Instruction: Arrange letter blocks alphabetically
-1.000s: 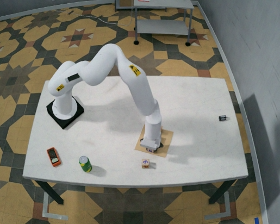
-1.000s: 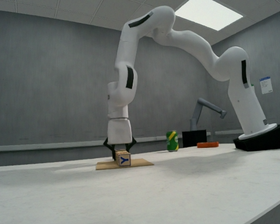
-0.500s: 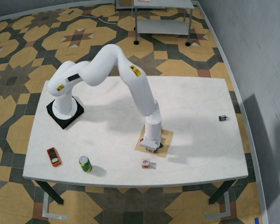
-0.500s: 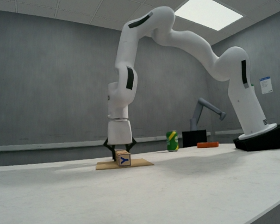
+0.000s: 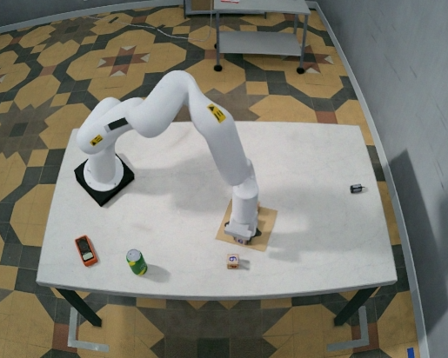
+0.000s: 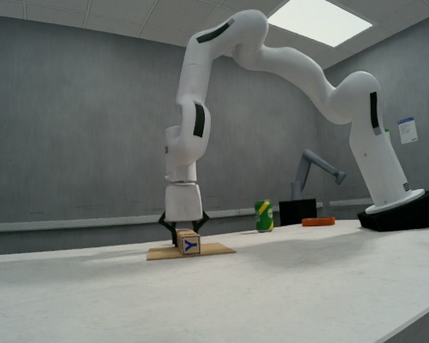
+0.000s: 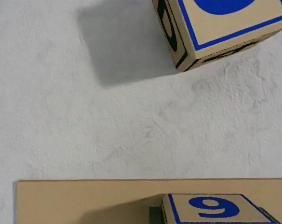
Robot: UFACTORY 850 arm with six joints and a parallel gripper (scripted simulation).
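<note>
Right now the Q block is right at my hand. Also, from my hand: tan mat 6 cm to the left, 3 cm ahead, 2 cm below; then green can 41 cm behind, 10 cm to the right, 4 cm above; then J block 6 cm to the left, 3 cm ahead.
</note>
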